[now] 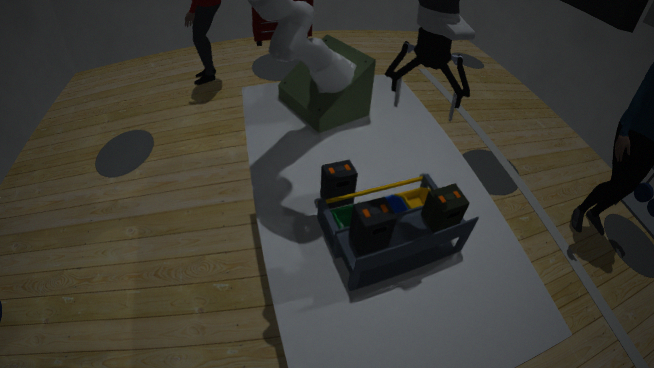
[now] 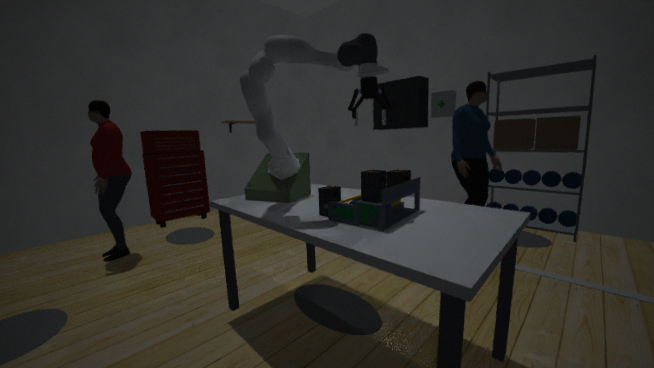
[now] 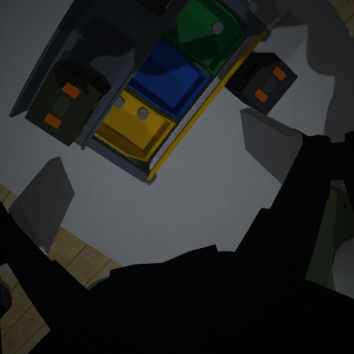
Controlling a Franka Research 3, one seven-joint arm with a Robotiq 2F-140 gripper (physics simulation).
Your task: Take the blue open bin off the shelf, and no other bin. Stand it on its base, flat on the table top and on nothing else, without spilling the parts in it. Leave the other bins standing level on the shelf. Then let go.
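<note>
The blue open bin [image 1: 396,203] [image 3: 169,80] sits in the grey-blue shelf [image 1: 410,257] [image 2: 400,190] [image 3: 117,160], between the green bin [image 1: 343,217] [image 2: 367,212] [image 3: 200,30] and the yellow bin [image 1: 415,199] [image 3: 135,122]. A yellow bar [image 1: 375,189] [image 3: 210,97] runs along the bins' open side. Pale round spots show in the green and yellow bins. Shadow covers part of the blue bin; I cannot make out its parts. My gripper [image 1: 424,112] [image 2: 370,124] [image 3: 153,152] is open and empty, high above the table, on the robot-base side of the shelf.
Two dark boxes with orange marks [image 1: 372,225] [image 1: 445,207] stand on the shelf unit, behind the bins. A third dark box [image 1: 339,182] [image 2: 330,200] [image 3: 262,82] stands on the white table [image 1: 400,320] [image 2: 450,235] near the green bin's end. The green robot base [image 1: 345,107] is at the far end.
</note>
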